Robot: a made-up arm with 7 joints.
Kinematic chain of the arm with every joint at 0, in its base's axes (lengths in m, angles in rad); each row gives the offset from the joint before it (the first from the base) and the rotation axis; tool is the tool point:
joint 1: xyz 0 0 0 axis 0 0.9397 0.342
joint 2: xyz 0 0 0 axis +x
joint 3: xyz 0 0 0 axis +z
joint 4: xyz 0.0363 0 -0.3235 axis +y
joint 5: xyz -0.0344 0 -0.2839 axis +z
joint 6: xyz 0 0 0 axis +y
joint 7: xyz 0 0 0 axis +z
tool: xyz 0 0 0
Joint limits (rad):
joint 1: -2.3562..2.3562
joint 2: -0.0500..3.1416
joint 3: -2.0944..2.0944
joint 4: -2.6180..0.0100
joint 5: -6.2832..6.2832
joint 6: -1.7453..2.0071
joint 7: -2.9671..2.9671
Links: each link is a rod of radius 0.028 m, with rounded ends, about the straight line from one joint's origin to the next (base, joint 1, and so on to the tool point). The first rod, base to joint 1, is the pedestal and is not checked.
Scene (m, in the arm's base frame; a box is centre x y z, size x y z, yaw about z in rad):
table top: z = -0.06
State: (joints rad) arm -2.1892 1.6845 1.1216 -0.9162 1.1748 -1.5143 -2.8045
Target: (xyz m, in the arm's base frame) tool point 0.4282 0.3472 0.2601
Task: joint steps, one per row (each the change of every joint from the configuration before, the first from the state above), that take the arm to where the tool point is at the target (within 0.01 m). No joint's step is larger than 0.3 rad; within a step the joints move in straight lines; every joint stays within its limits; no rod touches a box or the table.
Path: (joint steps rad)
1: 0.1449 -0.2516 0.0124 0.1745 0.0000 0.0000 0.0000
2: 0.1449 -0.2516 0.0123 0.1746 0.0000 0.0000 0.0000
3: 0.1448 -0.2517 0.0124 0.1745 0.0000 0.0000 0.0000

